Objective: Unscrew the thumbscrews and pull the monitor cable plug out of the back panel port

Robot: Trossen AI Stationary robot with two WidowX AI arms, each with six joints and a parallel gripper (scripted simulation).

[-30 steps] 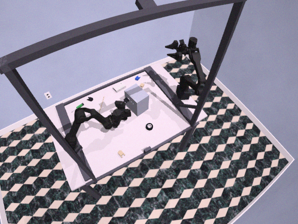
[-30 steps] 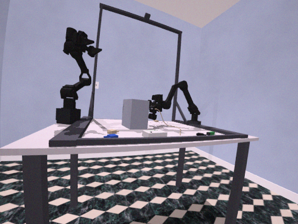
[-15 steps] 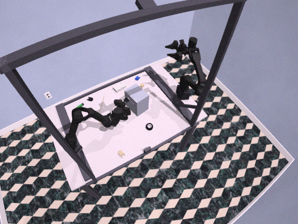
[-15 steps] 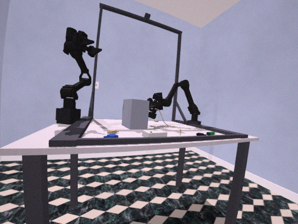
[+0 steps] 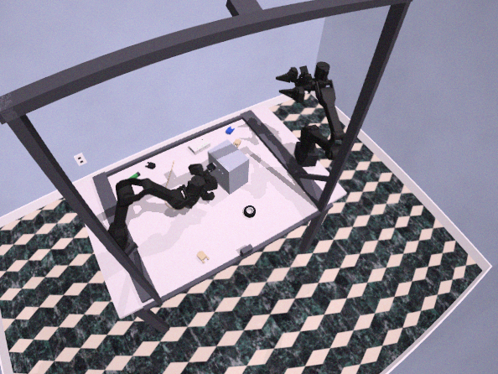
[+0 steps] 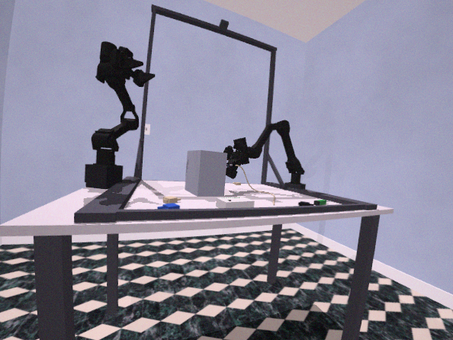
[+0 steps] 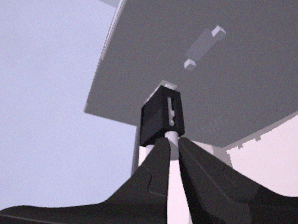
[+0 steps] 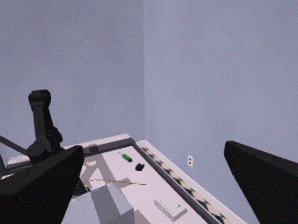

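Now: left hand 130 mm to the left of the grey box, 50 mm above it and 30 mm short of it.
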